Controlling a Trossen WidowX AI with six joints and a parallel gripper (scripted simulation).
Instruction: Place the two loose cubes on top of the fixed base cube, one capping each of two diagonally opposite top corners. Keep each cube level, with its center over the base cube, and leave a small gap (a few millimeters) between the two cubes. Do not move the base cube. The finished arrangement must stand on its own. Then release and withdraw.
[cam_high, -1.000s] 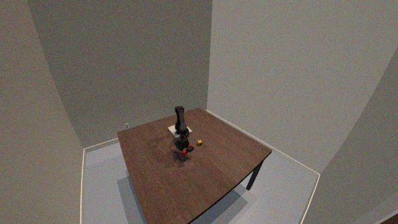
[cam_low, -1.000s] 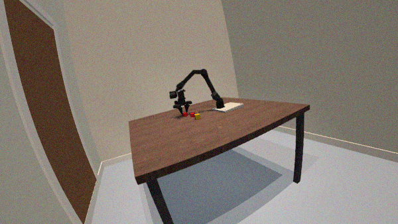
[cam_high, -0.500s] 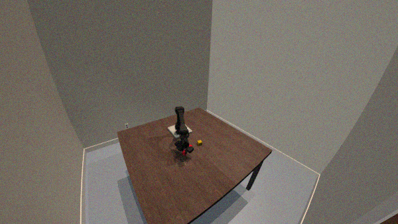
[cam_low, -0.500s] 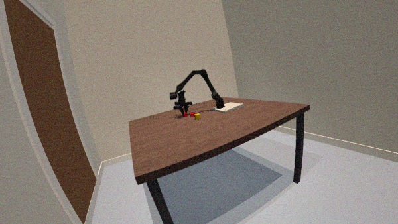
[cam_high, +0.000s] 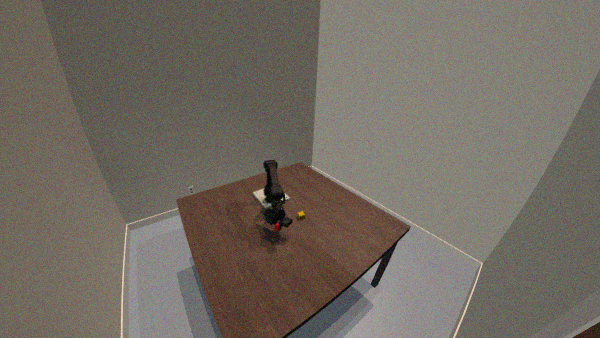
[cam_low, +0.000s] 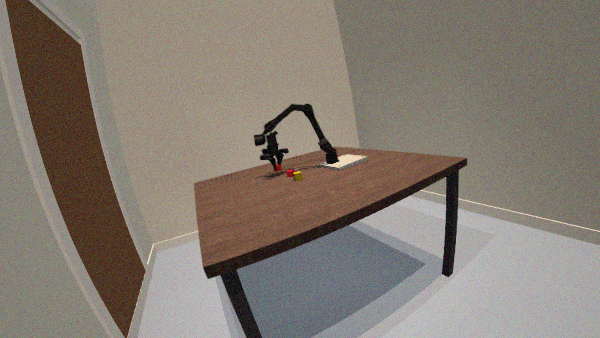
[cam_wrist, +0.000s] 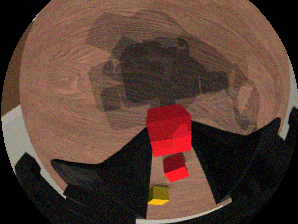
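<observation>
My gripper tip is 5 cm past the yellow base cube, 21 cm to the right of it and 3 cm above it. From my gripper tip the other things lie so: red cube: right at my gripper tip.
</observation>
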